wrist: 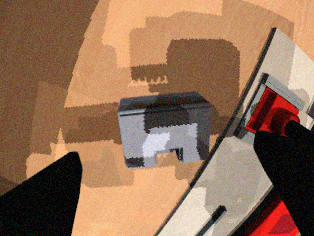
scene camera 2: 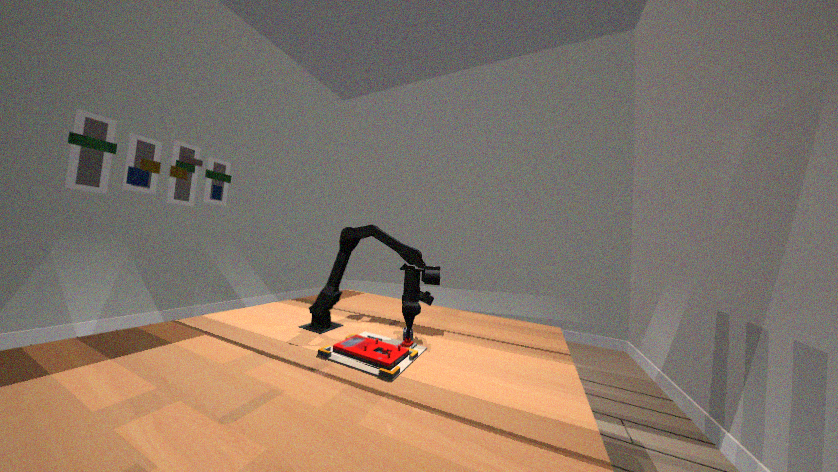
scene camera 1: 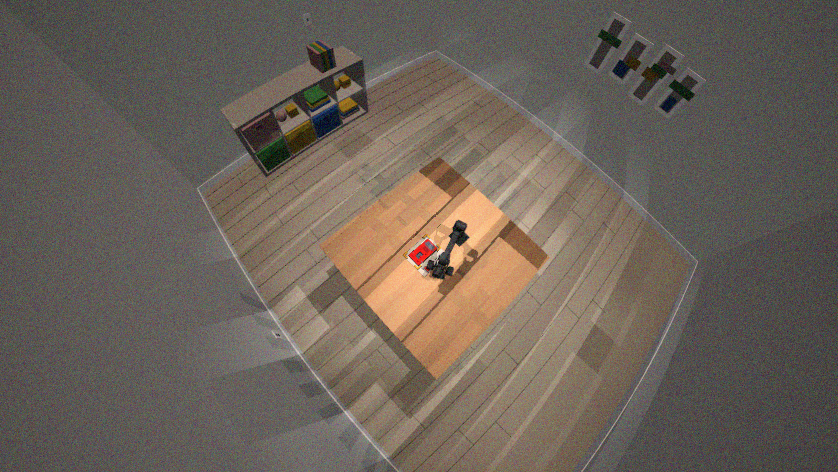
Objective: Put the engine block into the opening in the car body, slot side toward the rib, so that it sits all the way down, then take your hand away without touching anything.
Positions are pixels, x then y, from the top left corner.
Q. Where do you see an engine block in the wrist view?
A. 179, 123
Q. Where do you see a red car body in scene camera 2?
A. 380, 354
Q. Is my gripper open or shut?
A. Open.
